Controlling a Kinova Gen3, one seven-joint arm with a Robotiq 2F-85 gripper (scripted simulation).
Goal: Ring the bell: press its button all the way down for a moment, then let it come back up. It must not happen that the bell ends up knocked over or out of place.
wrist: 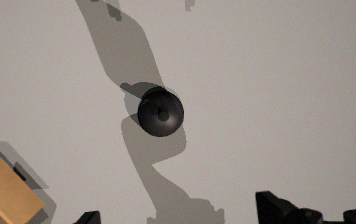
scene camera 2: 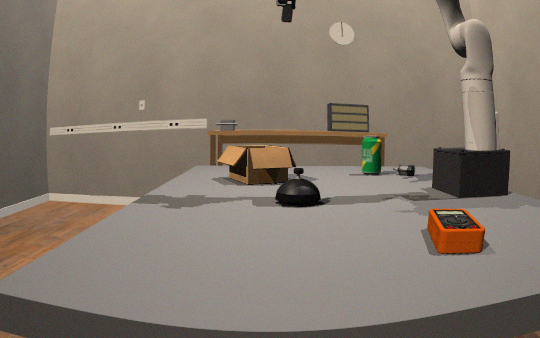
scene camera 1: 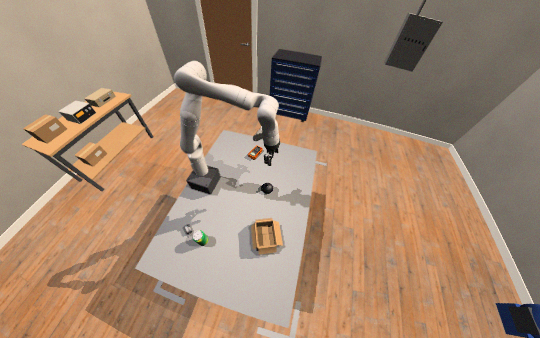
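Note:
I can see a bell [scene camera 2: 298, 190] [wrist: 160, 113] here.

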